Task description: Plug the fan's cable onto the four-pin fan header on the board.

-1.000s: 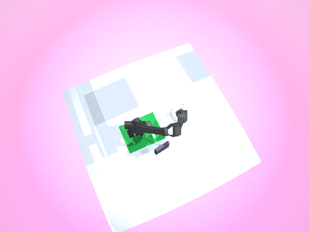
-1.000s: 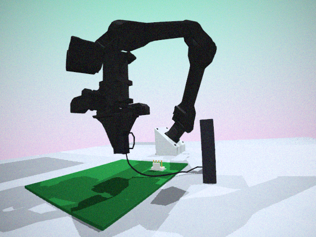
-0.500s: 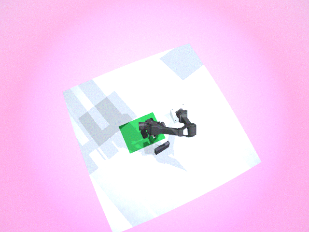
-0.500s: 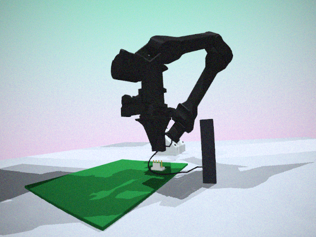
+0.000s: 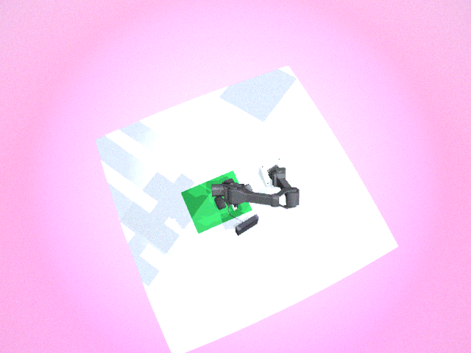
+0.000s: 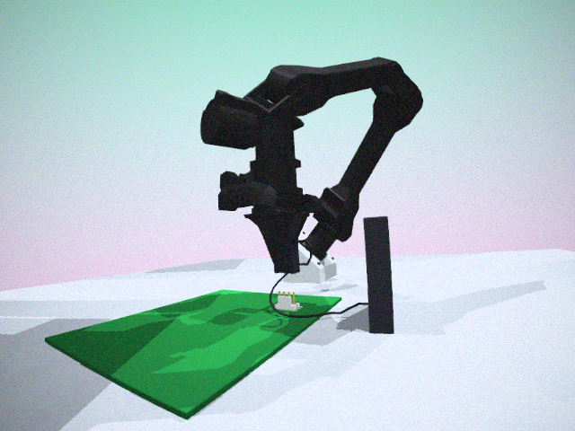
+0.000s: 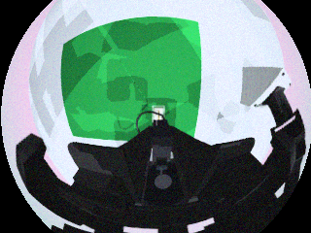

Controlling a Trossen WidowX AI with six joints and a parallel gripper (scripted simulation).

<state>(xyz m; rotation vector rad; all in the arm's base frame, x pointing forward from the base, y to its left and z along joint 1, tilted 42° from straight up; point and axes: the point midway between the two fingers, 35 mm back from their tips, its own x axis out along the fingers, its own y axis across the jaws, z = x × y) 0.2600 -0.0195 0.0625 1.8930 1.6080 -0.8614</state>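
Right now my gripper tip is 7 cm short of the green board, 7 cm to the left of it and 8 cm above it. Also, from my gripper tip: black fan plug (1 cm to the left, 1 cm above); then fan (1 cm ahead, 12 cm to the left, 1 cm below).
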